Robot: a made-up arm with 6 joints.
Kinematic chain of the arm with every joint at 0, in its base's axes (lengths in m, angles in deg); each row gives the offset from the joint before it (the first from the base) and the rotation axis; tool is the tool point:
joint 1: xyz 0 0 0.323 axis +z
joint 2: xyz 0 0 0 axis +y
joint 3: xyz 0 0 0.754 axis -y
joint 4: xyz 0 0 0 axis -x
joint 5: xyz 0.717 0 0 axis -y
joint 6: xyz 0 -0.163 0 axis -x
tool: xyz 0 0 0
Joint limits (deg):
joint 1: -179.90..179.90
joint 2: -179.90..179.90
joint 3: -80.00..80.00
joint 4: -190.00..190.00
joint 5: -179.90..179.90
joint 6: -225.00..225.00
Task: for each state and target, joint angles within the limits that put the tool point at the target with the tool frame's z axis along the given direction. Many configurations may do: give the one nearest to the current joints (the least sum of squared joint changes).
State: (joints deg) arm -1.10 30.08 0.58 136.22 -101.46 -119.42
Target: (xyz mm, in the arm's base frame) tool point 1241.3 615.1 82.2 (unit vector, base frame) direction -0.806 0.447 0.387
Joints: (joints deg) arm 20.46 81.80 46.62 150.89 -117.18 -143.25
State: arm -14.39 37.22 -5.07 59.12 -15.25 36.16
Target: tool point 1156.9 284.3 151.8 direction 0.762 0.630 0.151
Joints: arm 20.65 63.24 11.79 29.47 -27.94 -7.28
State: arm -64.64 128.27 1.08 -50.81 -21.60 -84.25
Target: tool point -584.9 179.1 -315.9 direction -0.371 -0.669 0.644
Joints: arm -28.68 171.00 -8.97 -40.68 -21.27 -89.37
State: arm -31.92 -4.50 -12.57 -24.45 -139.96 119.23
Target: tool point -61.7 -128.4 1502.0 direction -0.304 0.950 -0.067
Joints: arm -38.09 -34.55 22.81 -31.41 -118.33 124.75
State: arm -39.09 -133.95 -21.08 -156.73 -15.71 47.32
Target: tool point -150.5 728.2 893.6 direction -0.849 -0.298 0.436
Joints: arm -68.08 -101.68 -4.64 -144.23 -39.22 46.19
